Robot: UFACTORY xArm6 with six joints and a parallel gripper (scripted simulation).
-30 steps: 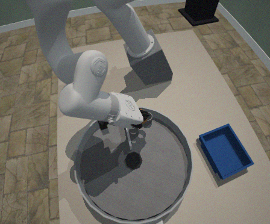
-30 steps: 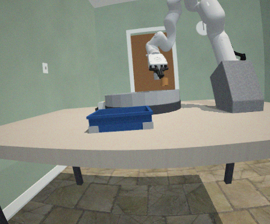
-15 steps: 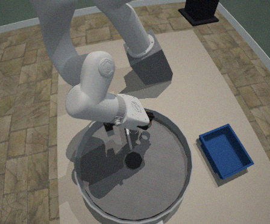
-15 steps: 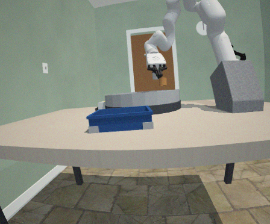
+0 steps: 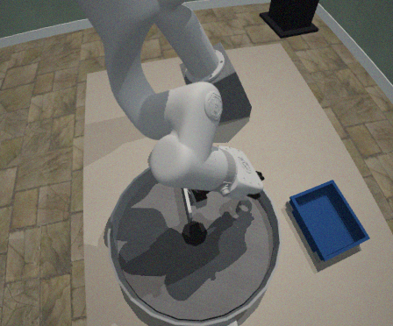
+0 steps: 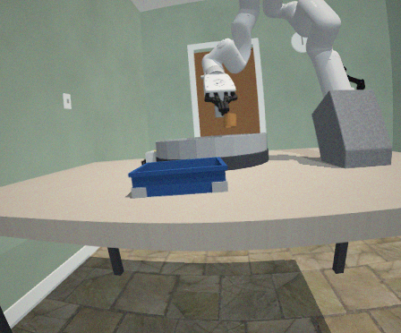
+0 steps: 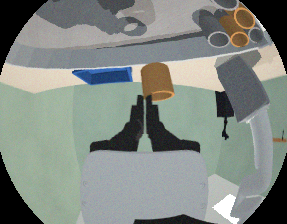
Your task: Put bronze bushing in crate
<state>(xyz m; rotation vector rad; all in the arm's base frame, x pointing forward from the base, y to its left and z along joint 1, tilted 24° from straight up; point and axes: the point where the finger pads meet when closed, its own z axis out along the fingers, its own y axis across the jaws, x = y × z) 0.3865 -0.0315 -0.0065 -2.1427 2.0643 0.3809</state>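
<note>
The blue crate lies 130 mm ahead of my hand, 200 mm to the left of it and 160 mm below it. Also, from my hand: grey turning table 40 mm ahead, 160 mm to the right, 130 mm below.
</note>
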